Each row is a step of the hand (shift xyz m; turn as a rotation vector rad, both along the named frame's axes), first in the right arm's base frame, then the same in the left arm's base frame.
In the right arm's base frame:
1: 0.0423 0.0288 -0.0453 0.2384 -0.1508 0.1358
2: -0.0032 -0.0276 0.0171 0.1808 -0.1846 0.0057
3: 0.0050 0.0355 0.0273 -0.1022 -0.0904 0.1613
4: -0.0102 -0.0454 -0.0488 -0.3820 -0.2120 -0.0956
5: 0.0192 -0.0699 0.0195 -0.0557 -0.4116 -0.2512
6: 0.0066 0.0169 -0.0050 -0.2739 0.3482 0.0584
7: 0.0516 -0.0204 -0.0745 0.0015 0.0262 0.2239
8: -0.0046 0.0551 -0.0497 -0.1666 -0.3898 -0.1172
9: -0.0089 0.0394 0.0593 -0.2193 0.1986 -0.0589
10: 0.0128 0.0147 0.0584 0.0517 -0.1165 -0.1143
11: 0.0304 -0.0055 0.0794 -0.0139 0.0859 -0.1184
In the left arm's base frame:
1: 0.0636 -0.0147 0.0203 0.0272 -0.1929 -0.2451
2: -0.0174 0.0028 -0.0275 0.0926 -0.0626 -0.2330
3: -0.0160 -0.0331 0.0261 -0.1961 0.0130 -0.0776
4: 0.0291 0.0531 -0.0296 -0.1721 0.4100 -0.0477
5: -0.0087 0.0014 -0.0746 0.1354 0.3434 -0.3152
6: 0.0092 -0.0082 0.0142 -0.1883 0.0295 0.4041
7: 0.0888 0.0145 -0.0230 -0.1741 -0.1422 -0.0168
8: 0.0404 0.0115 0.0614 -0.0364 0.3360 -0.2814
9: -0.0495 -0.0433 0.0287 -0.0730 0.1160 0.2687
10: -0.0373 -0.0490 -0.0014 0.1136 0.0742 -0.1044
11: -0.0446 -0.0662 -0.0298 0.0911 0.0467 0.1054

